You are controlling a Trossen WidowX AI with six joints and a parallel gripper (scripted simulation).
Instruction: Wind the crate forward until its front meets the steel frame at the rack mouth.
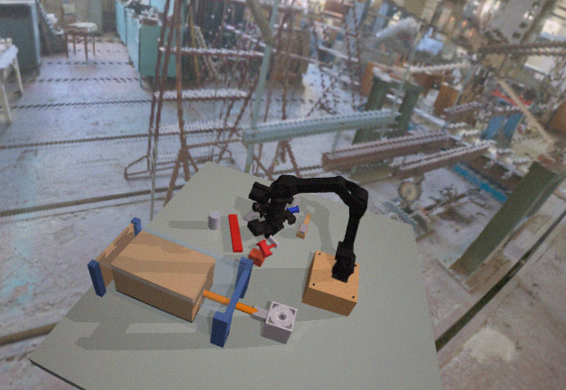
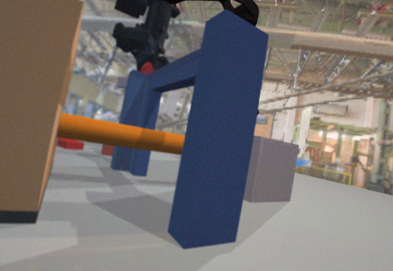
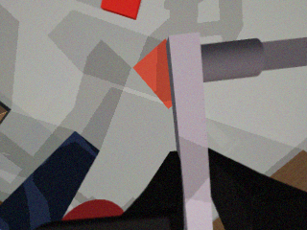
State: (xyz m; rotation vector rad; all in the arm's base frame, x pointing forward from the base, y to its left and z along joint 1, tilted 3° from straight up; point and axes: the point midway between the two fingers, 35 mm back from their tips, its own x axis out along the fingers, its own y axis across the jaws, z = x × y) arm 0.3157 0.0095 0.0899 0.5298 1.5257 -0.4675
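My gripper tip is now 240 mm to the right of the grey winch, 160 mm past it and 140 mm above it. Also, from my gripper tip: winch handle with red knob: 20 mm to the left, 10 mm behind, 10 mm above; blue steel frame: 260 mm to the left, 60 mm below, 10 mm ahead; red bar: 170 mm ahead, 160 mm below, 120 mm to the right.
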